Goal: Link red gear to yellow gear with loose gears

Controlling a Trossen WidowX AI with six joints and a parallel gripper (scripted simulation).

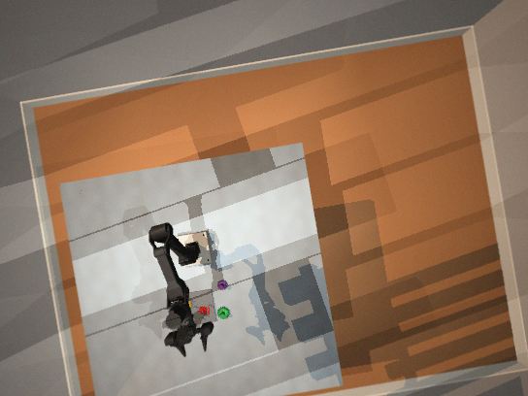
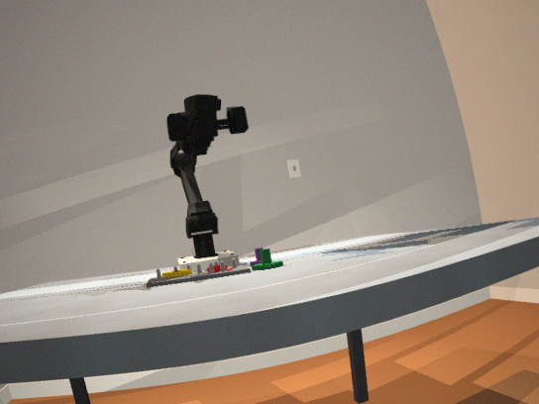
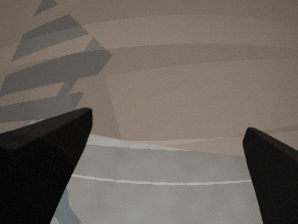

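The purple gear lies 33 cm below my gripper tip, 14 cm behind it and 9 cm to the left of it. The rest, counted from my gripper tip: grey board 34 cm below, 8 cm to the right, 6 cm behind; then green gear 33 cm below, 6 cm to the left; then red gear 33 cm below, 4 cm to the right, 4 cm behind.
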